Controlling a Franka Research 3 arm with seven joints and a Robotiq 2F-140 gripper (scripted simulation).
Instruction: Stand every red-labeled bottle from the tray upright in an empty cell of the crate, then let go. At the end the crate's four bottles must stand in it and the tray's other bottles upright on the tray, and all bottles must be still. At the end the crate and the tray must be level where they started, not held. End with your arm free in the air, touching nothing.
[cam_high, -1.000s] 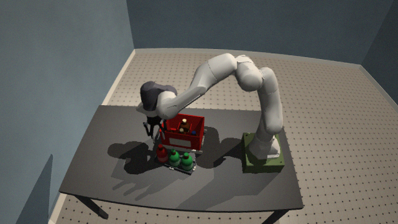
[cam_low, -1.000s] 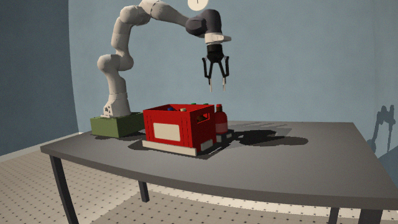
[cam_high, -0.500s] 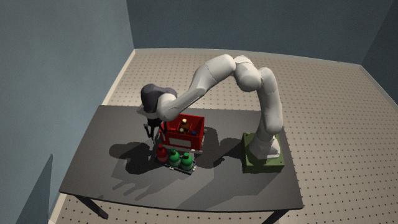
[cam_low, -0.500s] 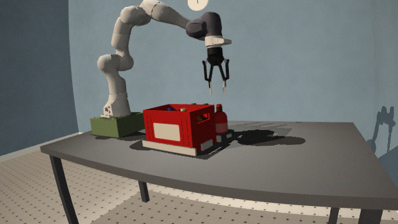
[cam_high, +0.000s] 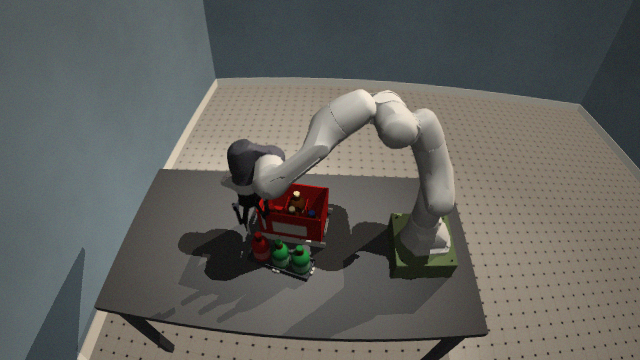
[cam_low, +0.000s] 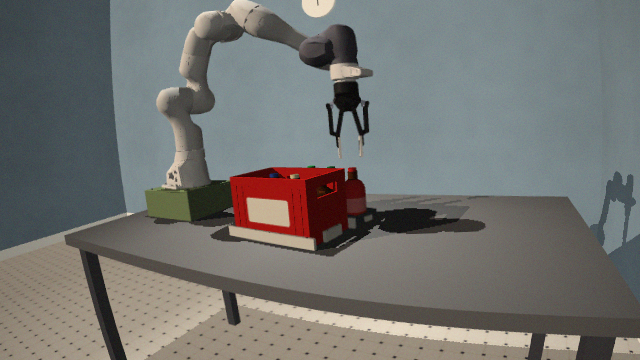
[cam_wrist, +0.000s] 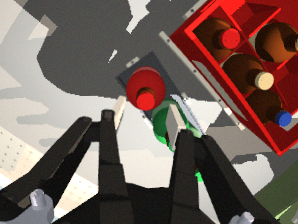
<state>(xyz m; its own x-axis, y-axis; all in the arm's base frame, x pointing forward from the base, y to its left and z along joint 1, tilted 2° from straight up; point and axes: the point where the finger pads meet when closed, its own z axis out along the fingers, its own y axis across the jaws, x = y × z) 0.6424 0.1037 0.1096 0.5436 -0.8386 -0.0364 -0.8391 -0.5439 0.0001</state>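
Right now my hand is 14 cm above the red-labeled bottle. Also, from my hand: red crate: 11 cm behind, 19 cm to the right, 14 cm below.
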